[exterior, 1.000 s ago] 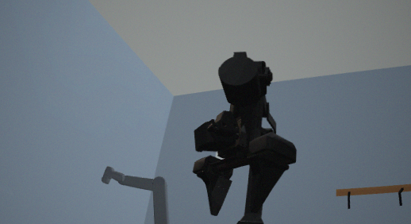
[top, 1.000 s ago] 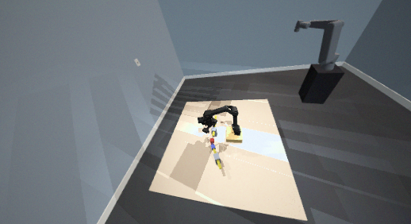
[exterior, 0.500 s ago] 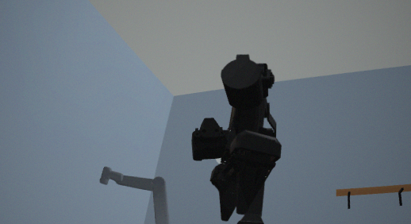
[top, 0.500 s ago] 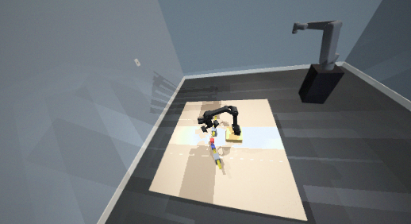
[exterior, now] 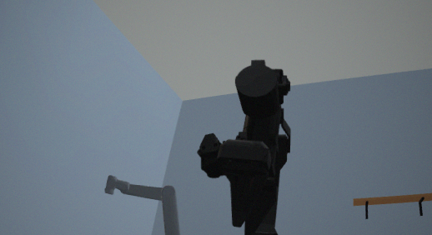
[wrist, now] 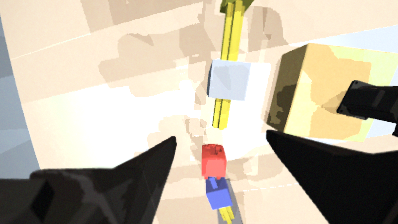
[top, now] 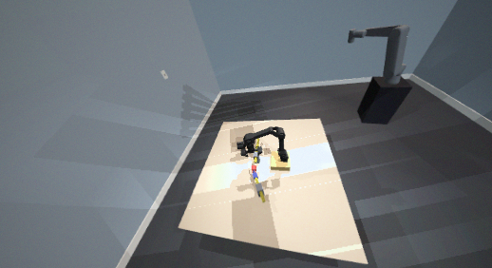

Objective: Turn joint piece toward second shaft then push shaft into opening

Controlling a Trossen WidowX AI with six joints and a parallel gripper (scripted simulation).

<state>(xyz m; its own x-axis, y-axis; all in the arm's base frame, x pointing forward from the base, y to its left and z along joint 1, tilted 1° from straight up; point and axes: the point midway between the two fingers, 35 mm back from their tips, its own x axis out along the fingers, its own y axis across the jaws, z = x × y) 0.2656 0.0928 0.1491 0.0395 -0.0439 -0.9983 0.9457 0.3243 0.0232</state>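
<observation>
Now: the red joint piece 80 mm to the left of my gripper tip, 70 mm below it and 20 mm behind it.
</observation>
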